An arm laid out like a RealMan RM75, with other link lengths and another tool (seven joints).
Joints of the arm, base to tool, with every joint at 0 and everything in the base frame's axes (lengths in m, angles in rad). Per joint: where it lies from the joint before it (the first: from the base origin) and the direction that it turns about. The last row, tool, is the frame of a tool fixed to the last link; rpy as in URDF.
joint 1: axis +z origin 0 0 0.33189
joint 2: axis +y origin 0 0 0
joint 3: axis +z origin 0 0 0.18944
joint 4: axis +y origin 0 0 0
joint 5: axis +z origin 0 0 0.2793
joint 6: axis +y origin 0 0 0
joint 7: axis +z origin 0 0 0.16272
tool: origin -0.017 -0.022 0.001 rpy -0.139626 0 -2.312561
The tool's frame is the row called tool.
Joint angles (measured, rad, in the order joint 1, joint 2, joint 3, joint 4, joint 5, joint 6, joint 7), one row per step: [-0.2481 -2.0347 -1.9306 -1.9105 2.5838 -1.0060 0.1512]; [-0.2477 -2.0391 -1.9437 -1.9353 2.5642 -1.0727 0.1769]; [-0.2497 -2.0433 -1.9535 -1.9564 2.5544 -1.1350 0.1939]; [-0.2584 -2.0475 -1.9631 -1.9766 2.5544 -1.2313 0.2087]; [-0.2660 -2.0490 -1.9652 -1.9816 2.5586 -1.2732 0.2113]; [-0.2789 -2.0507 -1.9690 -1.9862 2.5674 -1.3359 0.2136]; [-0.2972 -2.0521 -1.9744 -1.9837 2.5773 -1.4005 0.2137]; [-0.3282 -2.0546 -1.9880 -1.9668 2.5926 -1.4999 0.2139]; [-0.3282 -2.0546 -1.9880 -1.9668 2.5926 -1.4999 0.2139]
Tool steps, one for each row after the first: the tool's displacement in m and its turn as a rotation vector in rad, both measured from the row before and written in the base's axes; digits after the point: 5 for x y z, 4 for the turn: [0.00239 -0.00730 -0.00143 -0.0448 0.0118 0.0026]; [0.00202 -0.00672 -0.00185 -0.0412 0.0121 0.0060]; [0.00050 -0.00942 -0.00482 -0.0668 0.0214 0.0226]; [0.00035 -0.00363 -0.00281 -0.0303 0.0092 0.0121]; [-0.00022 -0.00539 -0.00389 -0.0445 0.0141 0.0215]; [-0.00077 -0.00494 -0.00429 -0.0470 0.0115 0.0257]; [-0.00435 -0.00733 -0.00655 -0.0748 0.0127 0.0501]; [0.00000 0.00000 0.00000 0.0000 0.0000 0.0000]
